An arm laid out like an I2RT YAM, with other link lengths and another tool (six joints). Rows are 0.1 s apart.
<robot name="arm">
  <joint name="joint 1" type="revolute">
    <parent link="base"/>
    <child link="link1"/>
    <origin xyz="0 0 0.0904"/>
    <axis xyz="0 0 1"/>
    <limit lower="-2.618" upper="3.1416"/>
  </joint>
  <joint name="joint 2" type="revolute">
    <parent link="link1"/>
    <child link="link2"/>
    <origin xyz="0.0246 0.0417 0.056"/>
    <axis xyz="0 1 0"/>
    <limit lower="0" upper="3.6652"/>
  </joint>
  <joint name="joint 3" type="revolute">
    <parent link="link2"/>
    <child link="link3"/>
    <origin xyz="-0.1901 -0.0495 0"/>
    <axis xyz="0 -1 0"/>
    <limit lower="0" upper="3.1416"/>
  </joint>
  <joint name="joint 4" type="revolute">
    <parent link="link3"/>
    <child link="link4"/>
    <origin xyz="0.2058 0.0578 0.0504"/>
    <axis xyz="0 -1 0"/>
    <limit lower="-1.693" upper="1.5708"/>
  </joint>
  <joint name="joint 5" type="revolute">
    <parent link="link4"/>
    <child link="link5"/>
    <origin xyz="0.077 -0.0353 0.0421"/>
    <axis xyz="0 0 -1"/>
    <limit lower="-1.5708" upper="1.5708"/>
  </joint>
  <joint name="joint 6" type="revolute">
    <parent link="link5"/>
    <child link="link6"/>
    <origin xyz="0.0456 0 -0.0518"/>
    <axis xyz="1 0 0"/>
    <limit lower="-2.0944" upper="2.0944"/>
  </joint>
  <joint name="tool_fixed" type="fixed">
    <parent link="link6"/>
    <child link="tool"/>
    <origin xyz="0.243 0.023 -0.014" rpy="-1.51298 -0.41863 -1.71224"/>
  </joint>
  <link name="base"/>
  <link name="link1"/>
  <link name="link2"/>
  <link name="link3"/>
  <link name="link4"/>
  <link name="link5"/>
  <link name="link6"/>
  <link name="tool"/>
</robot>
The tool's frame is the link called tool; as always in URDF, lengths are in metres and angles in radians.
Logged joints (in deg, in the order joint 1, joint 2, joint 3, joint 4, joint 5, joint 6), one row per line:
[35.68, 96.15, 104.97, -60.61, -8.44, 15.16]
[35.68, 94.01, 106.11, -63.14, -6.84, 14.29]
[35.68, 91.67, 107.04, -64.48, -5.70, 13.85]
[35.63, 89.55, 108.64, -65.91, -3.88, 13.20]
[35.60, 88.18, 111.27, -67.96, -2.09, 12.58]
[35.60, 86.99, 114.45, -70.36, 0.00, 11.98]
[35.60, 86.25, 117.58, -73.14, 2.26, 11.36]
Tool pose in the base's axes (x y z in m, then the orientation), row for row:
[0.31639, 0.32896, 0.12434, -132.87, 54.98, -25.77]
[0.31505, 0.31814, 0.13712, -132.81, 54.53, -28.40]
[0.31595, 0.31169, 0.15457, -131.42, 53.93, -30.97]
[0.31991, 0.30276, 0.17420, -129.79, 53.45, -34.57]
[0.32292, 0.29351, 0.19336, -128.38, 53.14, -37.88]
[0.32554, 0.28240, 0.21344, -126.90, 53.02, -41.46]
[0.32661, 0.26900, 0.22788, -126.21, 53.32, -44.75]
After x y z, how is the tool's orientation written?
As a rotation vector, in degrees.
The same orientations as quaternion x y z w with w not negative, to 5 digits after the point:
[-0.86999, 0.35999, -0.16873, 0.29165]
[-0.86863, 0.35665, -0.18575, 0.28944]
[-0.86299, 0.35414, -0.20337, 0.29744]
[-0.85523, 0.35220, -0.22779, 0.30437]
[-0.84784, 0.35095, -0.25017, 0.30890]
[-0.83934, 0.35069, -0.27422, 0.31197]
[-0.83310, 0.35196, -0.29539, 0.30791]

